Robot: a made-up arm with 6 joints. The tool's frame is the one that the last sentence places.
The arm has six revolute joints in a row. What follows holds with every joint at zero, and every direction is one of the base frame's. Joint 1 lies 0.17 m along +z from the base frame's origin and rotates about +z. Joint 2 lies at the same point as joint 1 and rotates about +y. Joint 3 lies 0.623 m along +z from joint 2 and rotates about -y. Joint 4 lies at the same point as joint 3 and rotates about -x. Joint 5 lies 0.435 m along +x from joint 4 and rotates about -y. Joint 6 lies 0.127 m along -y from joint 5 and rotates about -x. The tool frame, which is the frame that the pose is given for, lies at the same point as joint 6; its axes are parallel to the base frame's.
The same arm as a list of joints. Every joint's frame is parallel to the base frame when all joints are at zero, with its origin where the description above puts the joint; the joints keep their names.
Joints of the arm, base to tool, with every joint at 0 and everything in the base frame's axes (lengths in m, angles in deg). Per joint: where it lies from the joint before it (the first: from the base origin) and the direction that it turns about. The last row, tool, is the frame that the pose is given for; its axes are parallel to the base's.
joint 1: offset 0 0 0.17 axis +z
joint 2: offset 0 0 0 axis +y
joint 3: offset 0 0 0.623 axis -y
joint 4: offset 0 0 0 axis -x
joint 5: offset 0.435 0 0 axis -y
joint 6: offset 0 -0.127 0 axis -x
tool: offset 0 0 0

